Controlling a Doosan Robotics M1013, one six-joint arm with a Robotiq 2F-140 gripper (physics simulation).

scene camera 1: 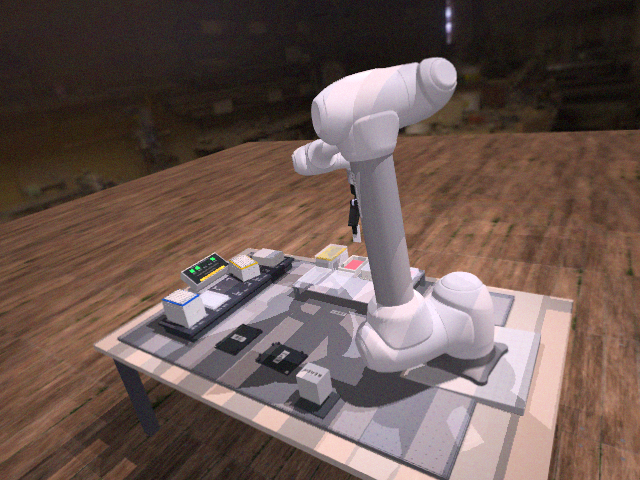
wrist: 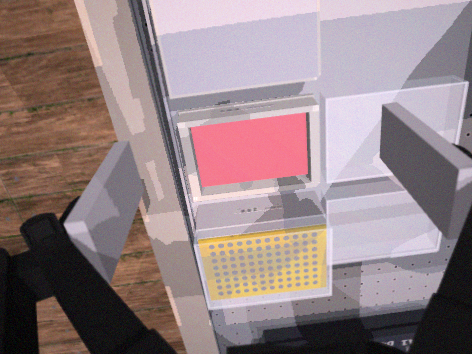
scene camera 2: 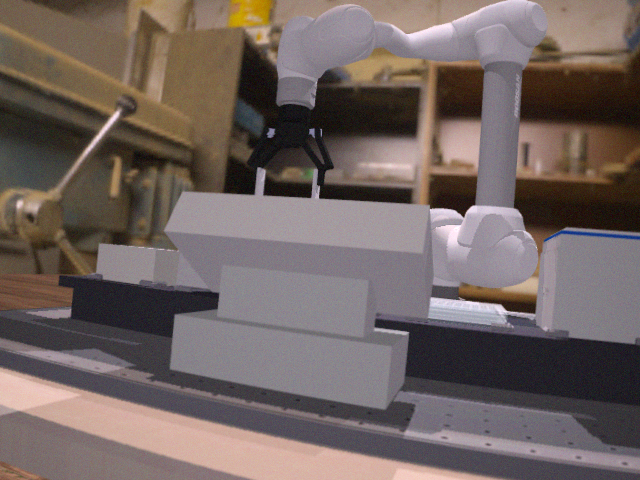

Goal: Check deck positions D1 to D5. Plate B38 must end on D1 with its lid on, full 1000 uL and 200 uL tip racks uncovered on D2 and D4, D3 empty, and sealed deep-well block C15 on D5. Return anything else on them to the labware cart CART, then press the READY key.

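Places are measured from the arm's base along level axes (x up, y left, z back), in centimetres.
Where they show: gripper, between the fingertips: [wrist: 257, 149]; arm's base, origin of its link: [scene camera 1: 467, 356].
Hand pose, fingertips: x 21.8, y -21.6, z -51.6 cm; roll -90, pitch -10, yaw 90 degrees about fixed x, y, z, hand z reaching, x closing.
Each offset is from my fingertips to the top centre of the thing. "pt": to the spot under its first point.
My gripper [scene camera 1: 356, 238] [scene camera 2: 287, 187] [wrist: 257, 149] is open and empty, above the cart's end with a red-filled reservoir @(pt dx -15.2, dy -0.3, dz -7.8 cm) [scene camera 1: 354, 264] [wrist: 250, 150] and a yellow tip rack @(dx -9.6, dy +2.7, dz -17.5 cm) [scene camera 1: 331, 254] [wrist: 265, 262] under a clear cover. Clear lids [wrist: 395, 135] @(dx -14.1, dy +16.1, dz -15.5 cm) [wrist: 385, 230] lie beside them on the cart @(pt dx -22.4, dy +15.4, dz -7.3 cm) [scene camera 1: 333, 296]. Along the dark deck [scene camera 1: 227, 303] [scene camera 2: 139, 310], from the near end in scene camera 1, stand a blue-rimmed rack @(dx -7.9, dy +61.5, dz -41.6 cm) [scene camera 1: 183, 307] [scene camera 2: 589, 284], a clear plate @(dx -16.0, dy +49.3, dz -43.6 cm) [scene camera 1: 212, 299] [scene camera 2: 465, 311], a gap, an uncovered yellow-rimmed rack @(dx -10.5, dy +26.6, dz -49.8 cm) [scene camera 1: 244, 268] and a pale block @(dx -13.5, dy +12.6, dz -49.9 cm) [scene camera 1: 267, 256] [scene camera 2: 126, 263]. Deck labels are not readable.
A display @(pt dx -11.5, dy +41.0, dz -58.1 cm) [scene camera 1: 205, 271] [scene camera 2: 305, 222] with green marks stands behind the deck. Two black plates @(pt dx -21.7, dy +55.4, dz -18.0 cm) [scene camera 1: 238, 338] @(pt dx -21.5, dy +53.7, dz +3.5 cm) [scene camera 1: 281, 357] and a white block @(dx -12.2, dy +60.0, dz +25.6 cm) [scene camera 1: 314, 384] on a dark base lie on the mat. A pale lidded item @(dx -12.4, dy -0.5, dz +3.8 cm) [wrist: 242, 55] sits beside the reservoir.
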